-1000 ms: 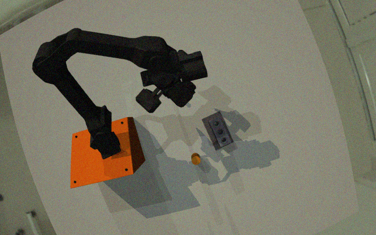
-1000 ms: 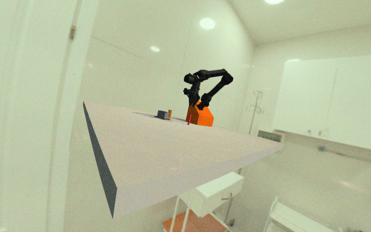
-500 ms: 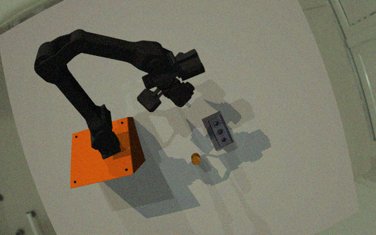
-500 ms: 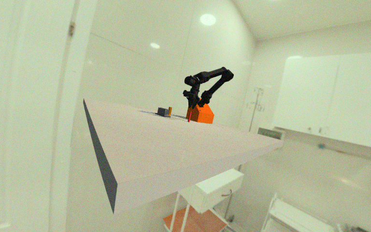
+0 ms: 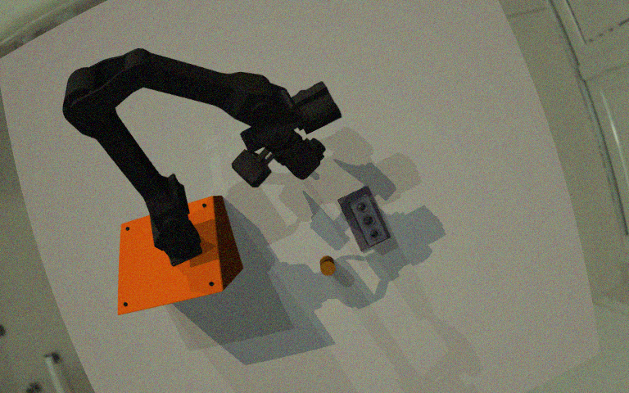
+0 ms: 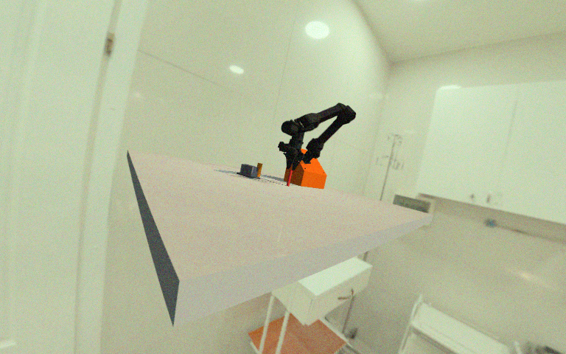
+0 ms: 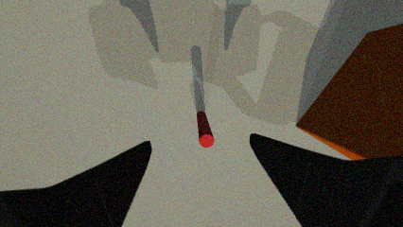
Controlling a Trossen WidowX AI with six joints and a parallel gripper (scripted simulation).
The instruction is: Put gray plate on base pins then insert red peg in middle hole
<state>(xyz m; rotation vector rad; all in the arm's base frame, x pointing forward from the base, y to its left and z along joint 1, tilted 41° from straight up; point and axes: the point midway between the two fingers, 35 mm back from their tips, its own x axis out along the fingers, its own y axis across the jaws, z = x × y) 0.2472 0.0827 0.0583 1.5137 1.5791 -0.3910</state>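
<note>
My gripper tip is now 40 mm above the red peg. Also, from my gripper tip: plate: 90 mm ahead, 210 mm to the right, 40 mm below; then orange cylinder: 20 mm behind, 260 mm to the right, 40 mm below; then gray slab: 90 mm ahead, 210 mm to the right, 70 mm below.
</note>
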